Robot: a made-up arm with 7 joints.
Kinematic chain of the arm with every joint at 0, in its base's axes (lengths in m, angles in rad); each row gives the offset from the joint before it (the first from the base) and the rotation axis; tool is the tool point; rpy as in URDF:
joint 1: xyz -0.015 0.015 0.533 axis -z
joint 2: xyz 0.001 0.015 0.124 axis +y
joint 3: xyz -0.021 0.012 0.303 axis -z
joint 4: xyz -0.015 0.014 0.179 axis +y
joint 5: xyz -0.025 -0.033 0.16 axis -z
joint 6: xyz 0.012 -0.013 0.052 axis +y
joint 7: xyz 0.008 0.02 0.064 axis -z
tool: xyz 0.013 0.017 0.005 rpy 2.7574 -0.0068 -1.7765
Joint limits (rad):
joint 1: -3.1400..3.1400
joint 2: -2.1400..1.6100
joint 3: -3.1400..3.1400
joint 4: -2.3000..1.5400
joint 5: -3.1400..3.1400
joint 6: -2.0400..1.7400
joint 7: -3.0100..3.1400
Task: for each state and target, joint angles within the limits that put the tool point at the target. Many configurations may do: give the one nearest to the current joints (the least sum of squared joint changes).
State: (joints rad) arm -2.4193 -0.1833 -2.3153 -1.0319 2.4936 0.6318 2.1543
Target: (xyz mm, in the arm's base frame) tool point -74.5 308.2 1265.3
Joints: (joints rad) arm -2.2438 0.1645 -2.2405 -0.6707 2.4842 0.4611 2.1900
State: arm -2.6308 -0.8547 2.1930 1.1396 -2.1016 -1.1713 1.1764
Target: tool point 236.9 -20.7 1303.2
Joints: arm -2.6195 -0.1171 2.1344 0.8304 -2.0722 -1.1133 1.1588
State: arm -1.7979 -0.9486 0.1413 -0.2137 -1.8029 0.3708 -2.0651
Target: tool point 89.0 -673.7 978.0
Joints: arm -1.7724 -1.0284 0.1690 -0.0319 -1.8180 0.3078 -2.0541
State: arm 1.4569 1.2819 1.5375 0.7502 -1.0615 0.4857 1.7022
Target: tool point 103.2 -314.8 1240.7
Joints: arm 0.8320 0.4992 1.6588 0.6804 -1.0304 0.6458 1.6911
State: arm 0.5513 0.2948 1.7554 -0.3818 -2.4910 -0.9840 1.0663
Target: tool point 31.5 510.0 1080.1
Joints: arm 1.0175 -0.6091 1.4816 -1.1936 -2.4182 -0.8996 1.0065
